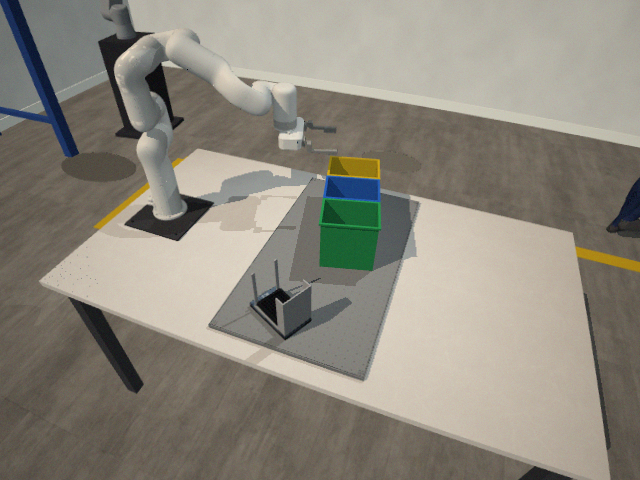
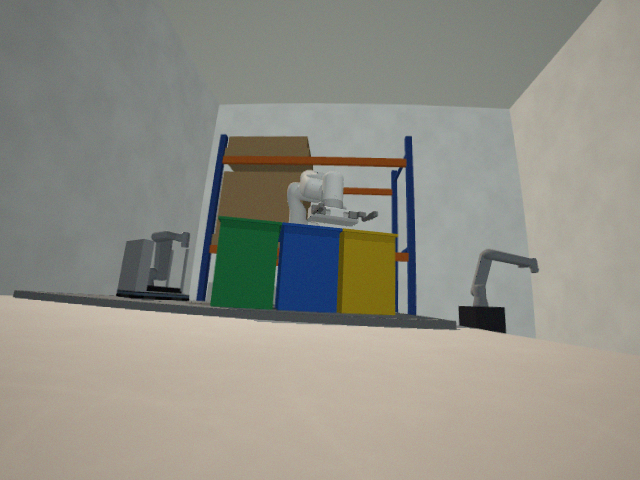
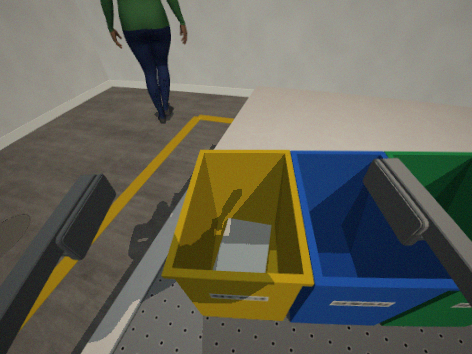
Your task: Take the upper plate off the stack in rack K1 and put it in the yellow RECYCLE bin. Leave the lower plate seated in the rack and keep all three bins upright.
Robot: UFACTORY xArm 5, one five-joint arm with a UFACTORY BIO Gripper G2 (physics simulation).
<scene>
In view: the gripper [image 1: 336, 140], a green bin [image 2: 244, 277] and a blue bin [image 2: 307, 279].
The green bin shows as well in image 1 [image 1: 349, 230]. The blue bin is seen too in image 1 [image 1: 336, 187] and in image 3 [image 3: 363, 275]. The gripper is seen too in image 2 [image 2: 349, 210] and in image 3 [image 3: 236, 176].
</scene>
